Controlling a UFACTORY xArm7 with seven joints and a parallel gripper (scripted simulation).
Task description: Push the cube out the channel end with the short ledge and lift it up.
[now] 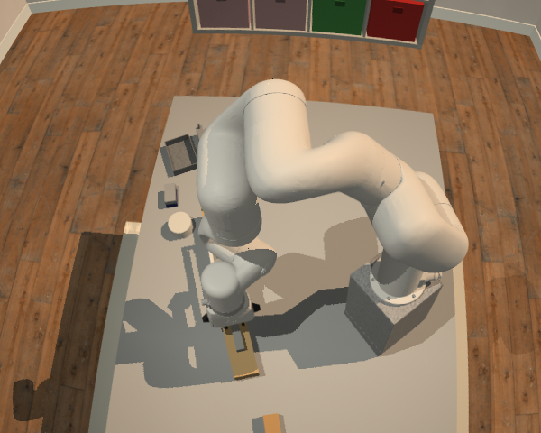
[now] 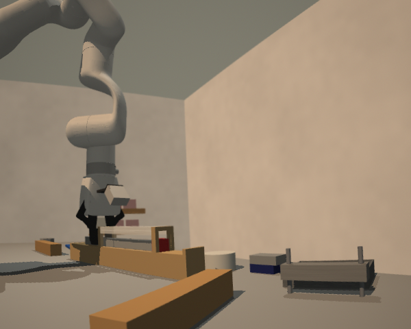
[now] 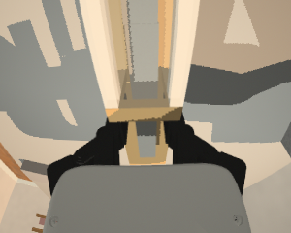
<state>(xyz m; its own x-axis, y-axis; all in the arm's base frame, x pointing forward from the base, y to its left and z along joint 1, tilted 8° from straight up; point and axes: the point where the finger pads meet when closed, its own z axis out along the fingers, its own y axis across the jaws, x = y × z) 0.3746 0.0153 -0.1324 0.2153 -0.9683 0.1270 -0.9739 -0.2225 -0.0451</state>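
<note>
The red cube is 23 cm to the right of my hand, 5 cm ahead of it and 1 cm below it. From my hand the other things lie so: blue-and-grey box 38 cm to the right, 19 cm ahead, 5 cm below; then wooden beam 50 cm to the right, 7 cm behind, 5 cm below; then wooden channel 13 cm to the right, 3 cm ahead, 1 cm below.
</note>
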